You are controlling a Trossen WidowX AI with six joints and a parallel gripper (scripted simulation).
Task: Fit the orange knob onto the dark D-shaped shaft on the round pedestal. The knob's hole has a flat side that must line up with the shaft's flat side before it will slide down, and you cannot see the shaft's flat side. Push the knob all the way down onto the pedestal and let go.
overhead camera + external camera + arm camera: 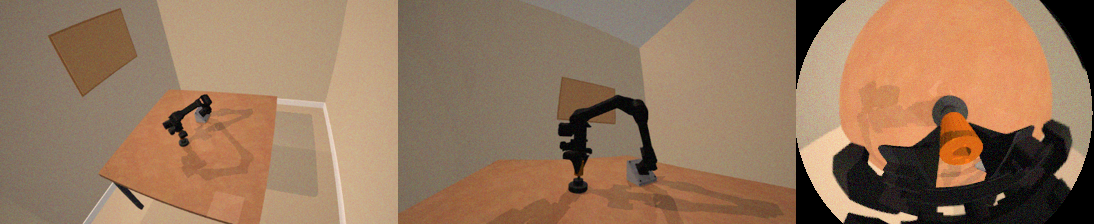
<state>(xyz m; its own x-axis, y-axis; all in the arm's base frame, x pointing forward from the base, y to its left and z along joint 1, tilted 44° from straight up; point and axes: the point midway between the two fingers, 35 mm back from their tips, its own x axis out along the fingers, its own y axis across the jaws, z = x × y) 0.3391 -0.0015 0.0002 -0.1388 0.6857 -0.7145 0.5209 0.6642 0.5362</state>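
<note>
The orange knob is 2 cm above my gripper tip. The rest, counted from my gripper tip: round dark pedestal 4 cm below.
</note>
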